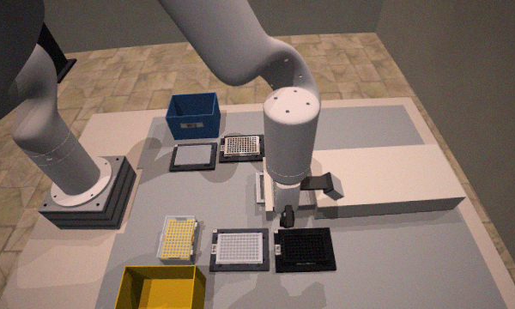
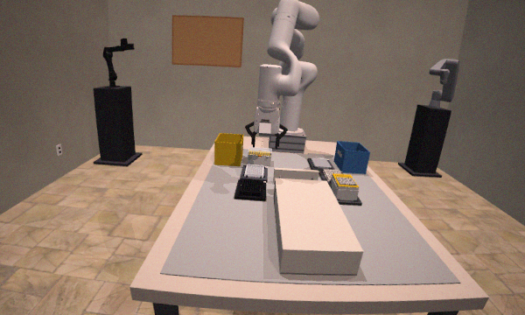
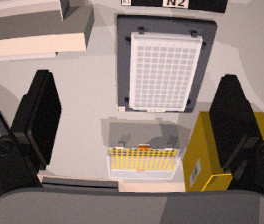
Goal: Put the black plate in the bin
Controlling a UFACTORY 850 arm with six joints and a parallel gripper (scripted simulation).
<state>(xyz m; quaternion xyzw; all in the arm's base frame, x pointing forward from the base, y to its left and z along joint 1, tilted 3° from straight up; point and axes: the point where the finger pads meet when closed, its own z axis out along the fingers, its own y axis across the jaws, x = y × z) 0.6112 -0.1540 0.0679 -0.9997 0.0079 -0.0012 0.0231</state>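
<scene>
The black plate is 5 cm ahead of my hand, 5 cm to the right of it and 16 cm below it. From my hand the other things lie so: white cooler (19 cm ahead, 15 cm to the left, 15 cm below); then drawer (8 cm ahead, 15 cm to the left, 16 cm below); then yellow rack (4 cm ahead, 33 cm to the left, 13 cm below).
</scene>
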